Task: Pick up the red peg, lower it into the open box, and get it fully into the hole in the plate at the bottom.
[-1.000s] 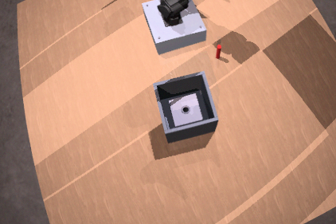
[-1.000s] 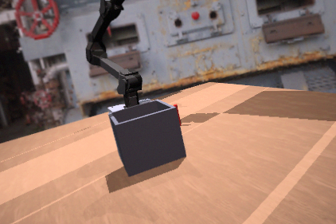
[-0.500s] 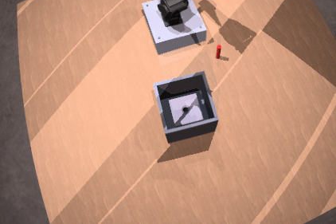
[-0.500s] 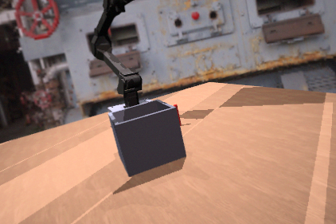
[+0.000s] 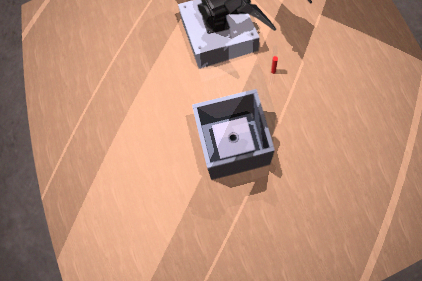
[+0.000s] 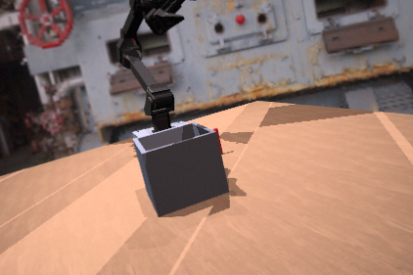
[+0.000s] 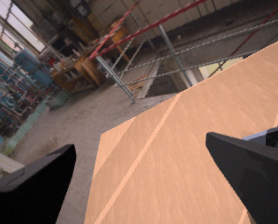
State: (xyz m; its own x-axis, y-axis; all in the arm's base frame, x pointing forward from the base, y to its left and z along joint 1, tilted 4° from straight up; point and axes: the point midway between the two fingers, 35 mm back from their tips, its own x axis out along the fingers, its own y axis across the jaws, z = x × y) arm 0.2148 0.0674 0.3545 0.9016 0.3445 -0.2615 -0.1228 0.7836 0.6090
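Now: the red peg 380 mm below my gripper tip, 90 mm behind it and 20 mm to the left of it.
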